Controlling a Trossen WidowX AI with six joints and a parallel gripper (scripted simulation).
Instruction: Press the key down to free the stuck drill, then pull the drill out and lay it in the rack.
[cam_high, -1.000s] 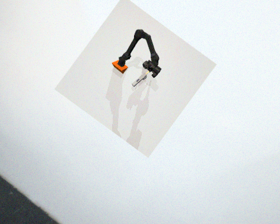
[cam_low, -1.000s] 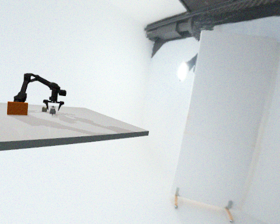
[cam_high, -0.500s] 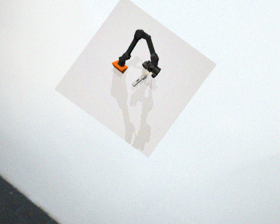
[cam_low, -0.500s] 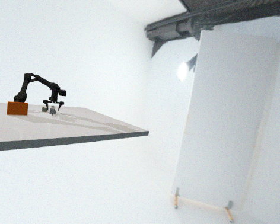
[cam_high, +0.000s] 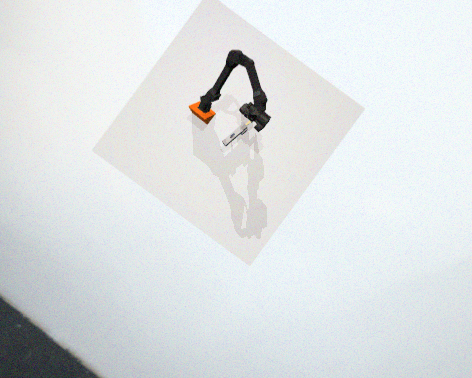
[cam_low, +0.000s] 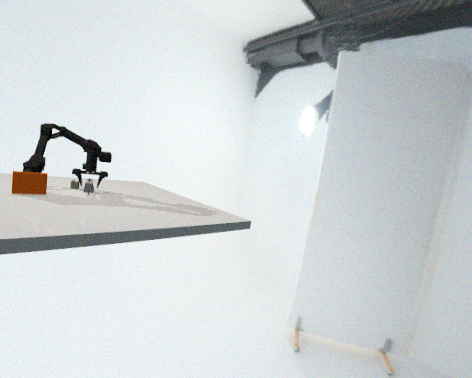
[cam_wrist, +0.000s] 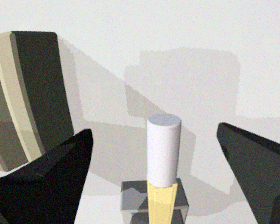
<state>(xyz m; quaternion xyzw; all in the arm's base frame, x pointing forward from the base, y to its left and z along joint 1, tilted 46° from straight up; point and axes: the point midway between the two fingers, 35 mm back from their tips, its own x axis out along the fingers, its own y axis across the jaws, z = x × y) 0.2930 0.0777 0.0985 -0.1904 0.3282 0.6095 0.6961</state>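
My gripper tip is now 40 mm to the left of the drill, 40 mm below it and 10 mm past it. From my gripper tip the other things lie so: key (160 mm to the right, 40 mm behind, 40 mm above); then rack (70 mm behind, 40 mm to the left, 10 mm above); then grey block (130 mm to the right, 30 mm behind, 30 mm above).
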